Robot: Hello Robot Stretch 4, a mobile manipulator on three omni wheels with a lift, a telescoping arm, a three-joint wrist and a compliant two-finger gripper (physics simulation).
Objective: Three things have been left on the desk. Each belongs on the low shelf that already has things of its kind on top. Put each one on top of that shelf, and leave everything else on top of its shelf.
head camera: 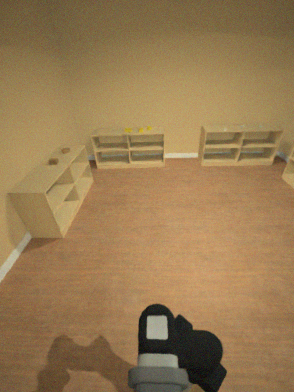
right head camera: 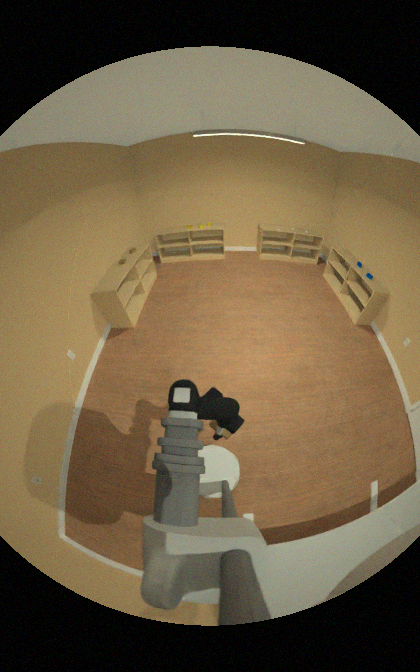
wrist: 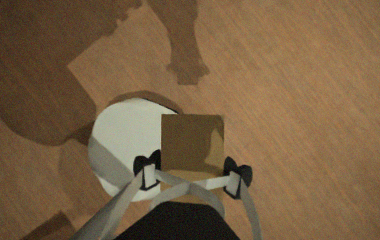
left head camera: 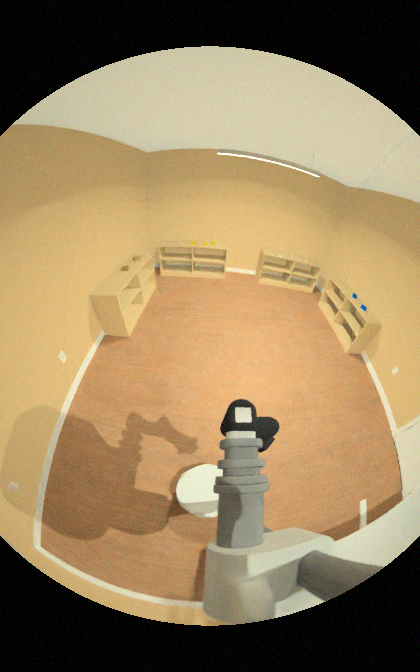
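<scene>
My gripper is shut on a brown block, held over the floor beside the robot's round white base. The low left shelf bears two small brown blocks, one nearer and one farther. The back left shelf has several yellow things on top. The back right shelf has small pale things on top, too small to tell apart. The right shelf has two blue things on top. The fingers are hidden in the head camera view.
A white desk top shows in part at the lower right of both side head views, with a white leg below it. The round white base is beside the held block in the wrist view. Brown floor lies between the robot and the shelves.
</scene>
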